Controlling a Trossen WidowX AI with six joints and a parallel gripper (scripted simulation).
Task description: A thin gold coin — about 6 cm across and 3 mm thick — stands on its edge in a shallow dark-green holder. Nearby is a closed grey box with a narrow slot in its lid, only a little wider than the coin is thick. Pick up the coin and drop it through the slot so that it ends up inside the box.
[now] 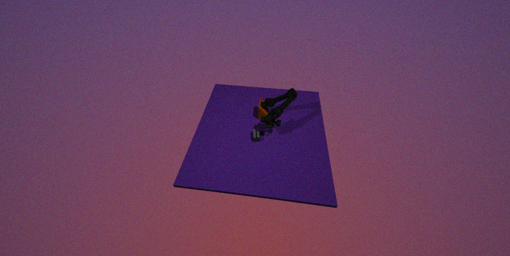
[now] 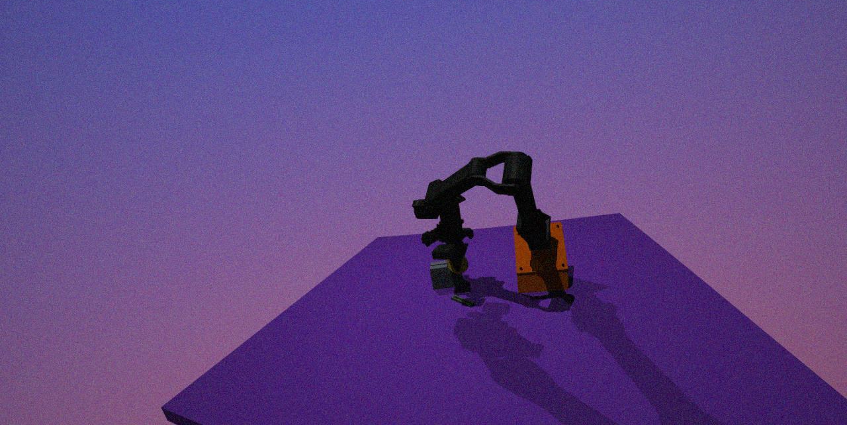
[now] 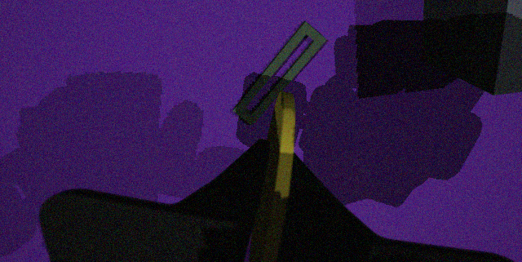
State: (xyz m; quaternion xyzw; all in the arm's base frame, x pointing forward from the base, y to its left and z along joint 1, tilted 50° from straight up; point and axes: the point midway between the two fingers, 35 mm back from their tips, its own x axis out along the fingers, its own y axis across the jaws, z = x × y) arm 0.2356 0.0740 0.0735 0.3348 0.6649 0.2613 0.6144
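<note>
Now: gripper tip 2 cm below the gold coin.
</note>
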